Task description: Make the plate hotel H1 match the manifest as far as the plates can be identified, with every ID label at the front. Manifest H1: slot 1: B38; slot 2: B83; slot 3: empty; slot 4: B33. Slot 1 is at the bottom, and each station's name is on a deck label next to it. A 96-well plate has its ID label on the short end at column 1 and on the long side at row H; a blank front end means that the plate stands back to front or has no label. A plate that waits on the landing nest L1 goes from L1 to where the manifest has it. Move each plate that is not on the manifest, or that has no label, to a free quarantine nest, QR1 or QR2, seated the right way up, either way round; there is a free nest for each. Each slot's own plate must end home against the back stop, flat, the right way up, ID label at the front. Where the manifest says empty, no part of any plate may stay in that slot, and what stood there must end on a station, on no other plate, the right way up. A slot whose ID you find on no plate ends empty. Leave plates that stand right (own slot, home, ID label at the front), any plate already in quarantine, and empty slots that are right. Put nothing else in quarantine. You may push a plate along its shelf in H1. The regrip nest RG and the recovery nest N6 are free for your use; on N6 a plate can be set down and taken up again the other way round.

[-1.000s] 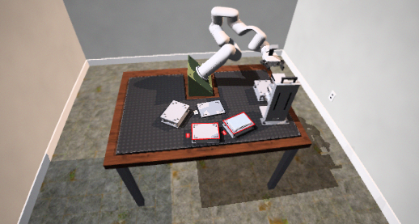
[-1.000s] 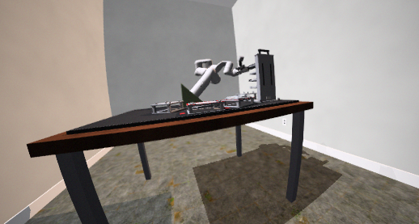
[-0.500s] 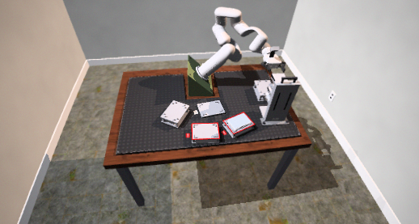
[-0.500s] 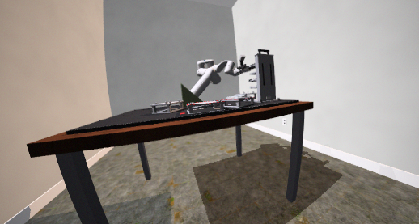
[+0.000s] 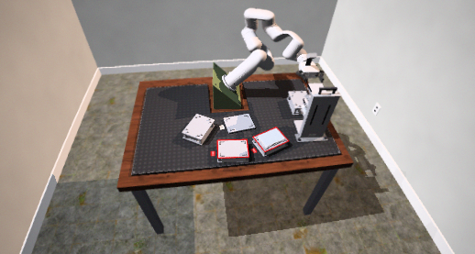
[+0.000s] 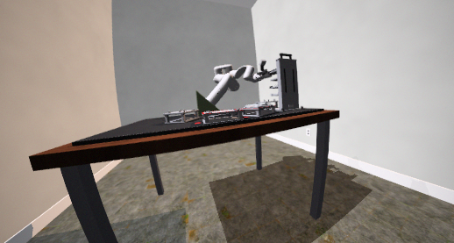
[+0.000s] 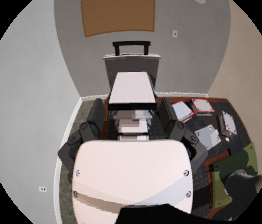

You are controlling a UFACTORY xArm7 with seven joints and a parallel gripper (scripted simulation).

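My hand is 8 cm short of the plate and 2 cm above it. From my hand the other things lie so: H1 deck label 3 cm ahead, 10 cm to the left, 28 cm below; then QR1 deck label 26 cm ahead, 34 cm to the right, 28 cm below.
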